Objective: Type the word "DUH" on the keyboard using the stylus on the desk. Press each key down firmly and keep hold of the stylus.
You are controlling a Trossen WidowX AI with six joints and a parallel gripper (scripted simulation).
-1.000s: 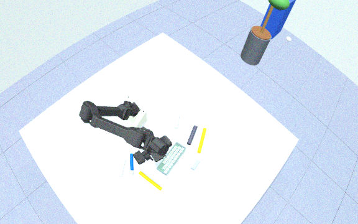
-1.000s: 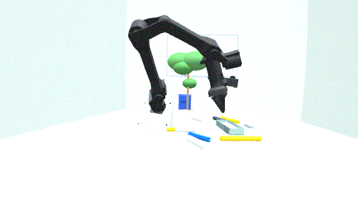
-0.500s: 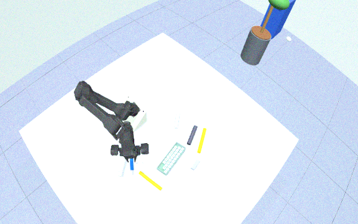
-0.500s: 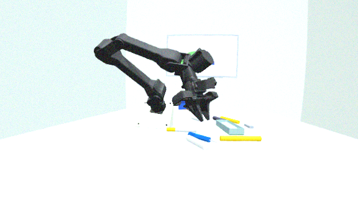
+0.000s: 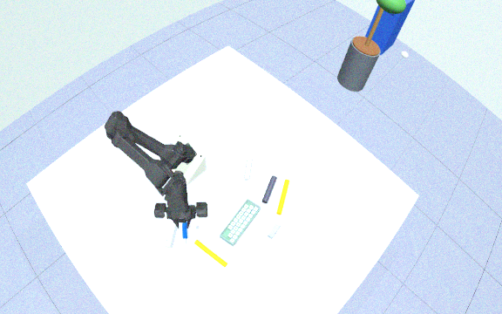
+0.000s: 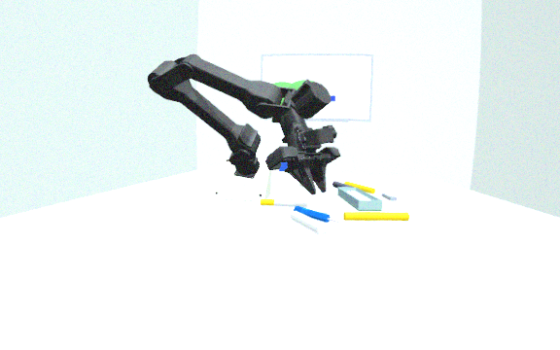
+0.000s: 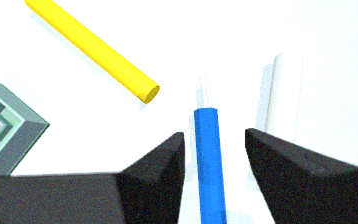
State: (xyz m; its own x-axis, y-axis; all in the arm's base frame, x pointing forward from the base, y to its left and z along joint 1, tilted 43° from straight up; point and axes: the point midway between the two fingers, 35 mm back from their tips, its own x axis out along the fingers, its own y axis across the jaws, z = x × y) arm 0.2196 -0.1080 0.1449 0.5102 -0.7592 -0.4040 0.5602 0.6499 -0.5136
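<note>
The blue stylus is 50 mm below my gripper tip, 10 mm to the right of it and 10 mm ahead of it. Round my gripper tip: dark grey rod 370 mm to the left, 60 mm ahead, 50 mm below; yellow bar 400 mm to the left, 110 mm ahead, 50 mm below; yellow-tipped white pen 110 mm behind, 90 mm to the left, 50 mm below.
</note>
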